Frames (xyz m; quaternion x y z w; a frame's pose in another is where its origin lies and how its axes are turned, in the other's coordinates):
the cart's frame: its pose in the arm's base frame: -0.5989 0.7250 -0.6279 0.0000 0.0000 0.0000 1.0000
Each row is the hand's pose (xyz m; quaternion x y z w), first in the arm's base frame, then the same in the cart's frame.
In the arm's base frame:
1: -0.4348 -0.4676 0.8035 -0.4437 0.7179 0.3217 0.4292
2: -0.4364 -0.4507 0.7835 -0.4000 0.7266 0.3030 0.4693
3: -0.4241 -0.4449 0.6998 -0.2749 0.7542 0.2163 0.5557
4: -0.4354 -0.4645 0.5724 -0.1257 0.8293 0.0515 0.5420
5: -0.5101 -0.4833 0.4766 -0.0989 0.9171 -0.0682 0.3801
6: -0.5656 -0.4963 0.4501 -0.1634 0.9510 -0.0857 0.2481
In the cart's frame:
1: 0.1641 -1.1926 1.4314 -0.4437 0.7179 0.3217 0.4292
2: 0.1625 -1.1757 1.4114 -0.4000 0.7266 0.3030 0.4693
3: 0.1748 -1.1699 1.3277 -0.2749 0.7542 0.2163 0.5557
4: 0.1635 -1.1895 1.2003 -0.1257 0.8293 0.0515 0.5420
5: 0.0888 -1.2083 1.1045 -0.0989 0.9171 -0.0682 0.3801
6: 0.0333 -1.2213 1.0780 -0.1634 0.9510 -0.0857 0.2481

